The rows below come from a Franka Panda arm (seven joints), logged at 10 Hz.
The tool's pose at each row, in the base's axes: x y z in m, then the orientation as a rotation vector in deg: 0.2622 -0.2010 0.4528 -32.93 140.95 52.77; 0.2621 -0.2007 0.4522 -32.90 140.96 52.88; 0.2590 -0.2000 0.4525 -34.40 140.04 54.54; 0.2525 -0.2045 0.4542 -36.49 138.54 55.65; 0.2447 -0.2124 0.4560 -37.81 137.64 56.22; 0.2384 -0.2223 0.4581 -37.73 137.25 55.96; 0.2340 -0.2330 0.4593 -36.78 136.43 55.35; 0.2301 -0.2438 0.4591 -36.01 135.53 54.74; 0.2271 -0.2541 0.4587 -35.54 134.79 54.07
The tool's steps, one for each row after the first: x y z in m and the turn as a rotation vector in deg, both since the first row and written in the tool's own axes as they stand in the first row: 0.0003 0.0000 0.0006 -0.07 0.01 0.05; 0.0025 0.0022 0.0001 -1.62 0.02 -0.77; 0.0079 0.0033 -0.0059 -2.96 -0.25 -2.31; 0.0150 0.0029 -0.0146 -3.72 -0.38 -3.29; 0.0212 0.0004 -0.0245 -3.56 -0.78 -3.48; 0.0265 -0.0041 -0.0338 -3.01 -1.96 -3.44; 0.0322 -0.0097 -0.0421 -2.51 -3.14 -3.54; 0.0371 -0.0154 -0.0497 -2.00 -4.05 -3.75
